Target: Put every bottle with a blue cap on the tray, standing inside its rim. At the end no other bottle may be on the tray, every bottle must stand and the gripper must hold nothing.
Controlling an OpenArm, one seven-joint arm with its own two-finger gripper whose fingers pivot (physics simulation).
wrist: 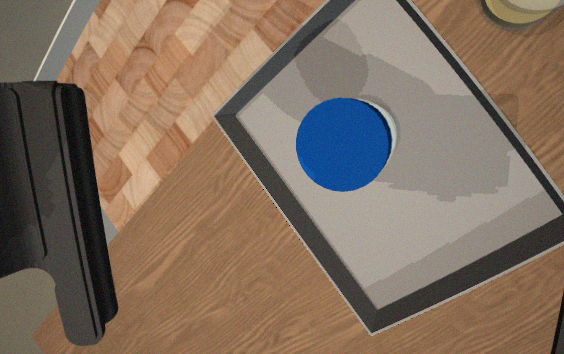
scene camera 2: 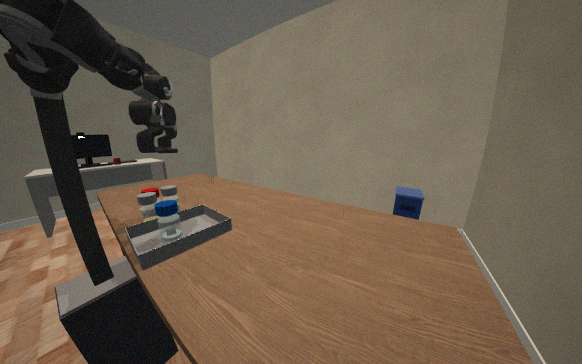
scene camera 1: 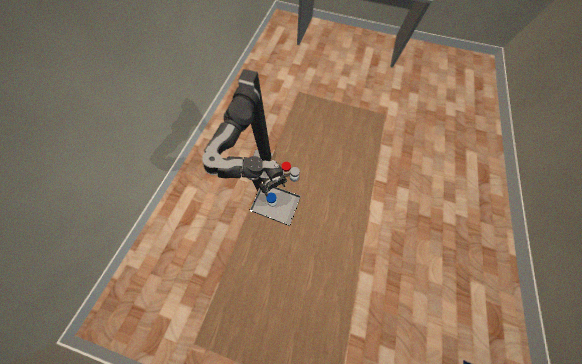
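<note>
The blue-capped bottle (scene camera 1: 271, 198) (scene camera 2: 166, 208) (wrist: 343, 145) stands upright inside the rim of the grey tray (scene camera 1: 285, 214) (scene camera 2: 185, 243) (wrist: 380, 240). My gripper (scene camera 1: 275, 187) (scene camera 2: 159, 150) is open and empty, well above the table and the bottles. In the wrist view one finger shows at the left and a sliver of the other at the right edge. A red-capped bottle (scene camera 1: 286, 166) (scene camera 2: 150, 192) and a grey-capped bottle (scene camera 1: 295, 172) (scene camera 2: 169, 191) stand on the table outside the tray. Another grey-capped bottle (scene camera 2: 147, 198) stands beside them; the arm hides it in scene camera 1.
The lower part of a bottle (wrist: 522, 15) shows beyond the tray's rim in the wrist view. The robot's dark post (scene camera 1: 261, 122) (scene camera 2: 75, 185) rises near the table's edge. A desk with a monitor (scene camera 2: 92, 146) and a blue box (scene camera 2: 408, 202) are farther off.
</note>
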